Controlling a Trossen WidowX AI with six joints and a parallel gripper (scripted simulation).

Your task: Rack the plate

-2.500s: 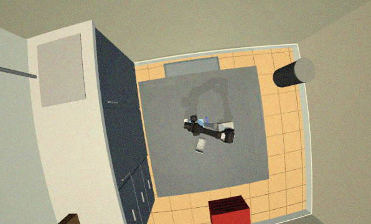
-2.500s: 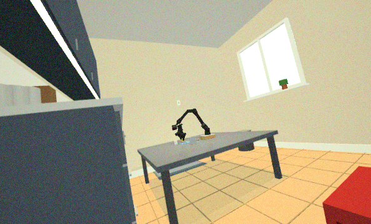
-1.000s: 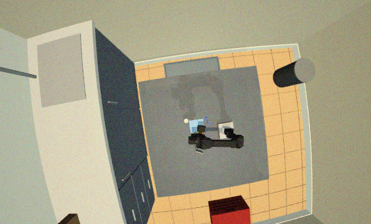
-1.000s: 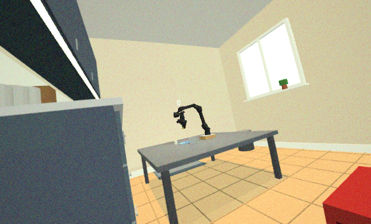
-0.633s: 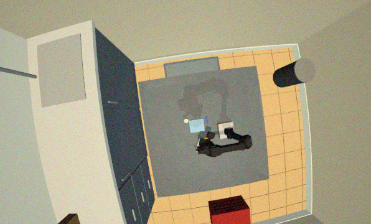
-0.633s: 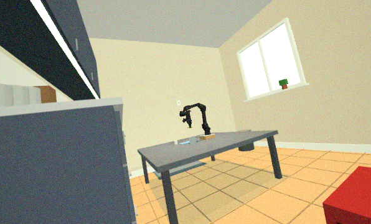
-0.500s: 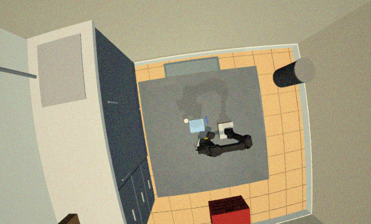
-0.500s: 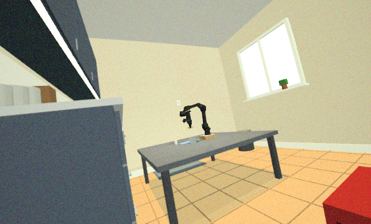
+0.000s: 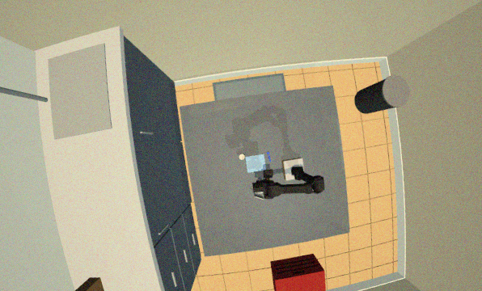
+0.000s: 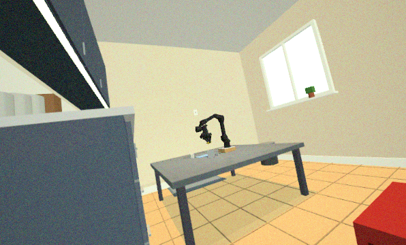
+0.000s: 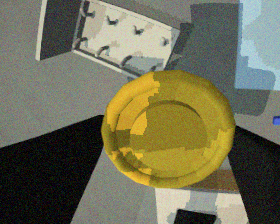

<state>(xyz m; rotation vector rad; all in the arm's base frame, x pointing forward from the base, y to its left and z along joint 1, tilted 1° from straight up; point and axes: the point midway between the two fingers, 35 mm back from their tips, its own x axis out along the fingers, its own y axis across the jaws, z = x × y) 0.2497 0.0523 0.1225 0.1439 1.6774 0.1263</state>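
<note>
The grey dish rack lies 30 mm ahead of my gripper tip, 80 mm to the left of it and 120 mm below it. Also, from my gripper tip: light blue square mat 70 mm ahead, 120 mm to the right, 140 mm below; then blue spoon 40 mm behind, 180 mm to the right, 140 mm below; then yellow plate 10 mm above.
</note>
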